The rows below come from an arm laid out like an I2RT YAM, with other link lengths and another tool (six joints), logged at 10 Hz.
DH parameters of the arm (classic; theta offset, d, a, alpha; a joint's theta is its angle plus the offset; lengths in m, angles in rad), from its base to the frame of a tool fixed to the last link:
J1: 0 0.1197 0.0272 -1.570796
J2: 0 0 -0.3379 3.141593
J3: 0.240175 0 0.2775 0
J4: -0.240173 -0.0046 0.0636 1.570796
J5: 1.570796 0.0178 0 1.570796
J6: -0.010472 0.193 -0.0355 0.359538
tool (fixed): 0 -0.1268 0 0
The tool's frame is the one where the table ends.
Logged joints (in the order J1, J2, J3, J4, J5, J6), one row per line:
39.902 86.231 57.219 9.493 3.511 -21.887
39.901 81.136 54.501 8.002 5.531 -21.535
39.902 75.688 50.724 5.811 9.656 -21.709
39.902 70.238 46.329 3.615 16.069 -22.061
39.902 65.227 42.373 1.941 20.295 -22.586
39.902 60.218 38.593 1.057 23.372 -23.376
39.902 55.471 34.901 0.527 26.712 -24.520
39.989 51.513 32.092 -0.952 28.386 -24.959
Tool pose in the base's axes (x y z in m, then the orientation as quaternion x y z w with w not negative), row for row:
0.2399 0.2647 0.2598 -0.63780 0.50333 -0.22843 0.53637
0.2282 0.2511 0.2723 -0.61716 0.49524 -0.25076 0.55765
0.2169 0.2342 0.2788 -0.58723 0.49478 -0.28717 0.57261
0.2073 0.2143 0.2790 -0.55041 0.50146 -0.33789 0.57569
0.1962 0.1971 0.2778 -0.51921 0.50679 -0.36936 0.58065
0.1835 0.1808 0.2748 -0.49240 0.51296 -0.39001 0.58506
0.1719 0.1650 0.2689 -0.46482 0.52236 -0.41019 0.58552
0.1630 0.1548 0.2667 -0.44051 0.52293 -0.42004 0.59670
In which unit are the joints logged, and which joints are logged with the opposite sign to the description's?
The joints are logged in degrees. Opposite sign: J4, J6.
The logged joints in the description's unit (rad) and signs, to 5 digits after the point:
0.69642 1.50501 0.99866 -0.16568 0.06128 0.38200
0.69640 1.41609 0.95122 -0.13966 0.09653 0.37586
0.69642 1.32100 0.88530 -0.10142 0.16853 0.37889
0.69642 1.22588 0.80859 -0.06309 0.28046 0.38504
0.69642 1.13843 0.73955 -0.03388 0.35421 0.39420
0.69642 1.05100 0.67357 -0.01845 0.40792 0.40799
0.69642 0.96815 0.60914 -0.00920 0.46621 0.42795
0.69794 0.89907 0.56011 0.01662 0.49543 0.43562

